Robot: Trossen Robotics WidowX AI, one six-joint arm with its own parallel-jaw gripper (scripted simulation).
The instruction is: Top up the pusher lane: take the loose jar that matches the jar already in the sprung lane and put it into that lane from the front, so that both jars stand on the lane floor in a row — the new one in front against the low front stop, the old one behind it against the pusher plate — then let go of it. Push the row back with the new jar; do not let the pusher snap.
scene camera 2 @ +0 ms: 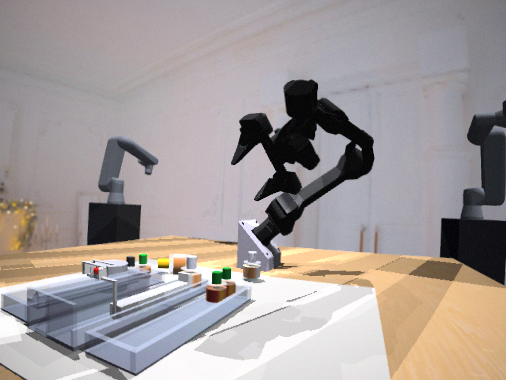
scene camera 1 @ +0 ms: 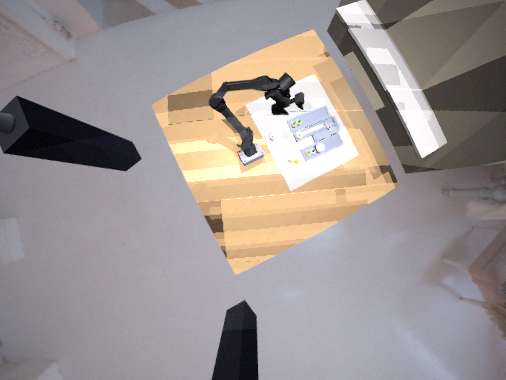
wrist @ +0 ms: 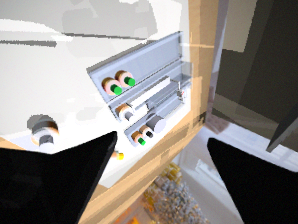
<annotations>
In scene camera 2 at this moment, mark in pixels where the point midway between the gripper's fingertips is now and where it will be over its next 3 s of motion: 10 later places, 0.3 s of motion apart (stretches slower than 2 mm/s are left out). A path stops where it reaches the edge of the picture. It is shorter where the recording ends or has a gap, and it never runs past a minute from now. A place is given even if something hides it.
The gripper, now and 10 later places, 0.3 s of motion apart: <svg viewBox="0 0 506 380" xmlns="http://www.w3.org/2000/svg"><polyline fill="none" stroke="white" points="244,183 245,224 251,235 252,244 251,252 251,258 251,263 251,268 251,269 252,267 252,253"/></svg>
</annotations>
